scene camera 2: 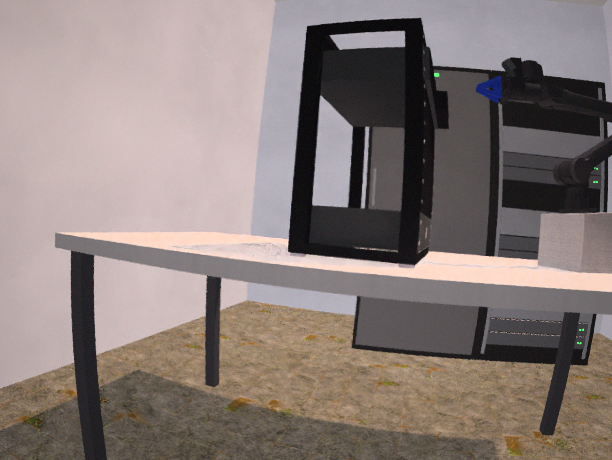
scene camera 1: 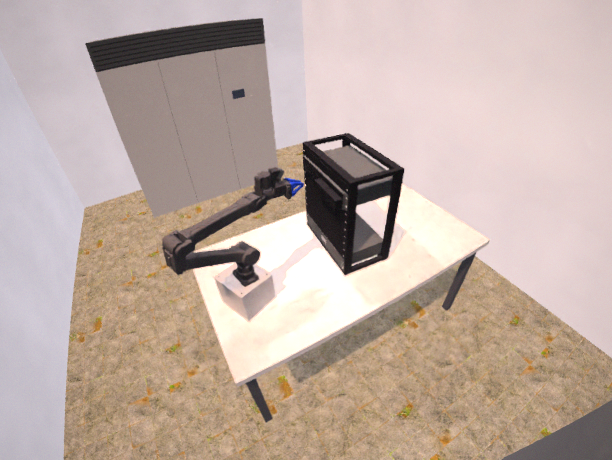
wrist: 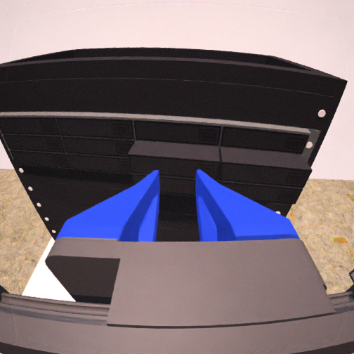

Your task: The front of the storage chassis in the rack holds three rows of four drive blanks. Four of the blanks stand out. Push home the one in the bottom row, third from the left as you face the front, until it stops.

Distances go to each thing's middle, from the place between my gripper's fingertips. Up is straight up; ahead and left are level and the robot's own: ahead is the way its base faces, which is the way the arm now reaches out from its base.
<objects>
I see the black rack [scene camera 2: 391,86] 270 mm ahead of my hand, 240 mm below it and 10 mm to the right of it.
</objects>
